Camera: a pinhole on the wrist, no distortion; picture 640 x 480 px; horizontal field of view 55.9 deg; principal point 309.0 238.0 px. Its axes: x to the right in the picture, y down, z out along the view. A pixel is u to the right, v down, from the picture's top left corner.
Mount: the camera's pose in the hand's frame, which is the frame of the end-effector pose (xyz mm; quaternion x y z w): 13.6 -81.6 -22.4 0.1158 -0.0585 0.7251 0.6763
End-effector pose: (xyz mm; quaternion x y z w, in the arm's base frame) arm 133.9 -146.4 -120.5 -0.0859 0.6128 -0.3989 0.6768
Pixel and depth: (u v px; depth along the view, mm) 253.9 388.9 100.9
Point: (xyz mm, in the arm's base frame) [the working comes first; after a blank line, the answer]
In the camera's frame: -9.2 25.2 100.9

150.3 -250.9 -30.8
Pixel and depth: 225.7 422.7 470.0
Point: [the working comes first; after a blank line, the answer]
In the camera's frame: -64.9 143.9 470.0

405.3 -430.5 206.1
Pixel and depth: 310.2 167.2 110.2
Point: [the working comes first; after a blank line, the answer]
In the camera's frame: 0.2 -12.9 110.2

159.6 -272.1 -63.8
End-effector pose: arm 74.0 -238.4 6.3 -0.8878 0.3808 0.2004 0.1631
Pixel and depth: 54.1 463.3 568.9
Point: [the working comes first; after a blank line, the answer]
In the camera's frame: -240.4 212.5 568.9

225.4 364.1 -284.3
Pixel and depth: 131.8 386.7 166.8
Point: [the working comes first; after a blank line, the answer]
In the camera's frame: -49.0 41.1 166.8

165.8 -61.9 -77.8
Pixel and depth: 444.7 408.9 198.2
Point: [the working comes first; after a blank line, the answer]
In the camera's frame: 44.6 56.2 198.2

81.5 -80.7 -127.8
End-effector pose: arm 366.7 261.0 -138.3 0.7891 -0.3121 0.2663 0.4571
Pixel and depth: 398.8 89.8 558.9
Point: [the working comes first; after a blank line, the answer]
In the camera's frame: 83.2 -137.3 558.9

659.5 -208.1 -302.9
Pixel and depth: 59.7 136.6 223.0
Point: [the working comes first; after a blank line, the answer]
In the camera's frame: -92.2 -37.5 223.0

602.9 179.1 -281.5
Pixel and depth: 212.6 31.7 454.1
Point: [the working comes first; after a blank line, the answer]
In the camera's frame: -72.6 -155.3 454.1

743.5 -39.2 -297.2
